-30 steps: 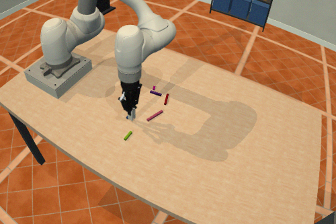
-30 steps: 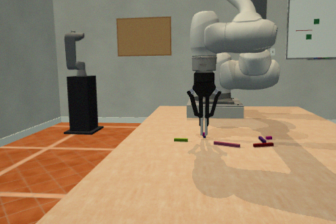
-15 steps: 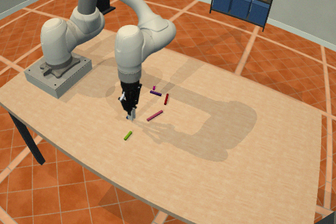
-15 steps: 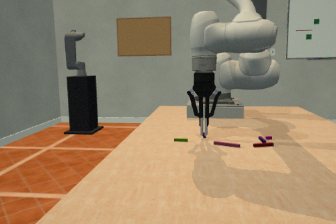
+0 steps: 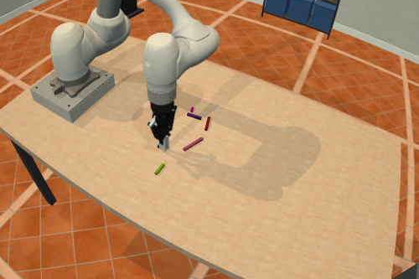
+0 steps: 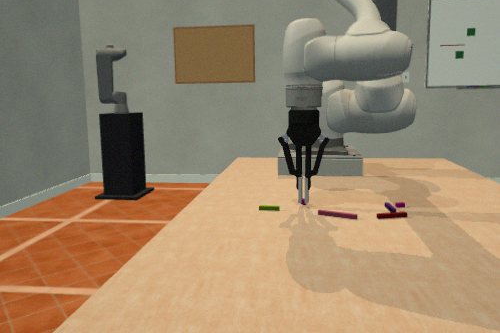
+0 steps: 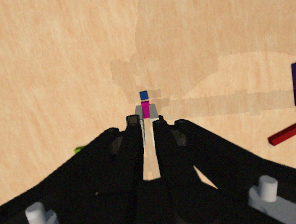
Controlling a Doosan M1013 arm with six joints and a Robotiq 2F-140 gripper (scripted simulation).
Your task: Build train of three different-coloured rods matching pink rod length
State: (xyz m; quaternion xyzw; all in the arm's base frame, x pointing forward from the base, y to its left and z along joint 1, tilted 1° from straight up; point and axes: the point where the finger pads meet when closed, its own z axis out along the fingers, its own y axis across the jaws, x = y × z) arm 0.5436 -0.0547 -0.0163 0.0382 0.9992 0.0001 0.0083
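My hand is 20 mm past the blue rod and 40 mm above it. Round my hand: pink rod 70 mm ahead, 80 mm to the left, 40 mm below; then lime rod 40 mm ahead, 80 mm to the right, 40 mm below; then purple rod 210 mm to the left, 40 mm below.
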